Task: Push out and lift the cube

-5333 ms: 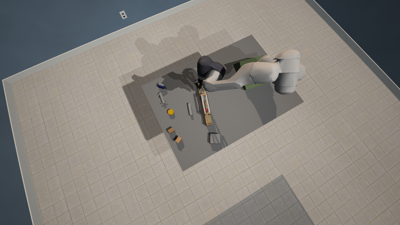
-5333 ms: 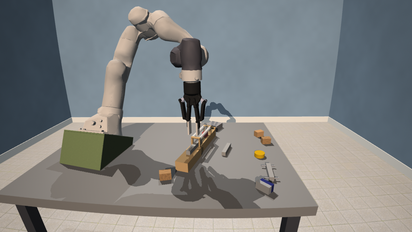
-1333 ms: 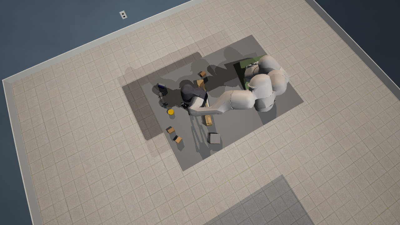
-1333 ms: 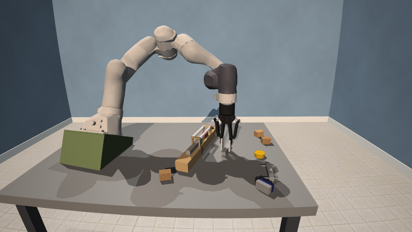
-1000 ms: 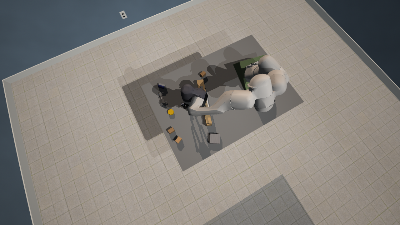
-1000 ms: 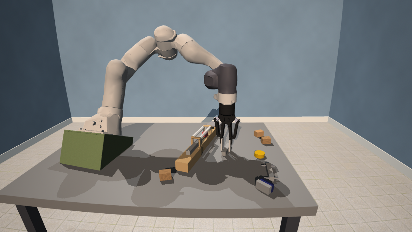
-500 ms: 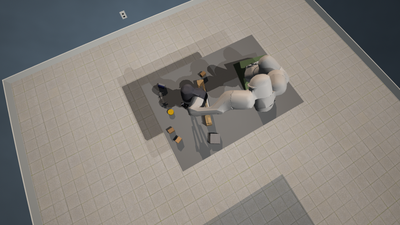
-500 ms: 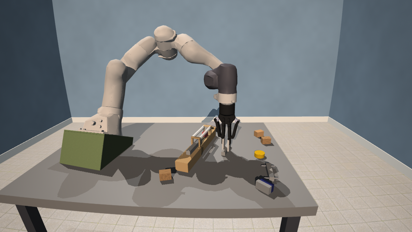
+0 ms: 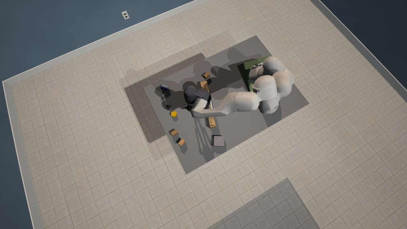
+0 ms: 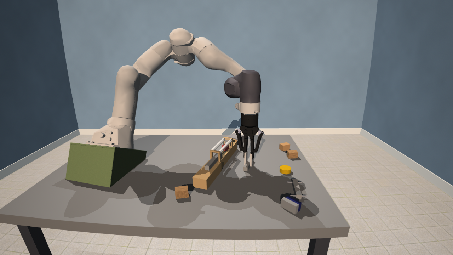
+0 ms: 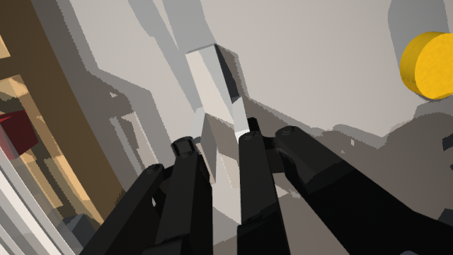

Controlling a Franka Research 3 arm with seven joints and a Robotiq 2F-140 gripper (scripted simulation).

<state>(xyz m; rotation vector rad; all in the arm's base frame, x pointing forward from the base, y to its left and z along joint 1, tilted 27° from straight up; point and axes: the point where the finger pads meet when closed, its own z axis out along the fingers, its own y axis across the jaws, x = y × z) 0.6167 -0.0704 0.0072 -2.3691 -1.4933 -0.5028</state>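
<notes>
Now: hand 160 mm past the long grey bar, 40 mm to the left of it and 20 mm below it. The rest, counted from my hand: short grey bar: 30 mm below; then red cube: 100 mm to the left, 100 mm behind, 20 mm above; then long wooden channel: 120 mm behind, 50 mm to the left, 20 mm above.
</notes>
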